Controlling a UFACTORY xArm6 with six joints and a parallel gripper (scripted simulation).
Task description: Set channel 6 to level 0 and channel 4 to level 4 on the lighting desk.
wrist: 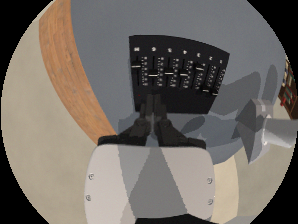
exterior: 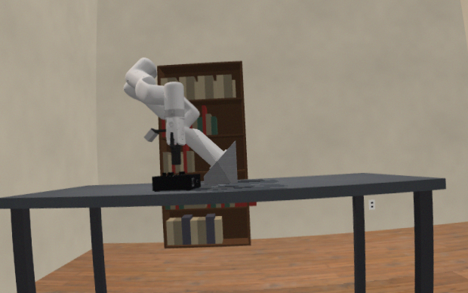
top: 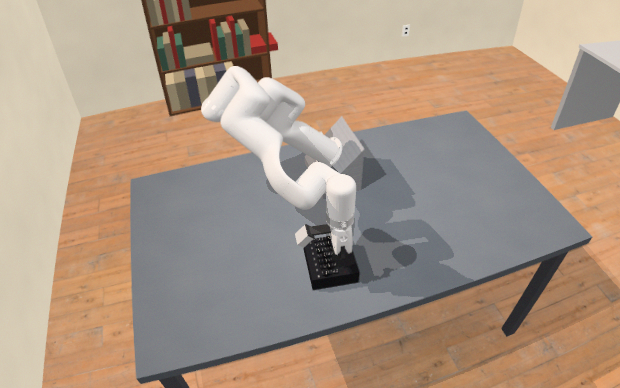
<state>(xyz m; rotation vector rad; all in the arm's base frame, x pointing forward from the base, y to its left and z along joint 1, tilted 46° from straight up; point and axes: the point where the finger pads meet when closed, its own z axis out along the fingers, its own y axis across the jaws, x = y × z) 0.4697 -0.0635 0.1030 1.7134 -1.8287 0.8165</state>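
Right now the fader is 40 mm behind my hand, 30 mm to the right of it and 50 mm below it.
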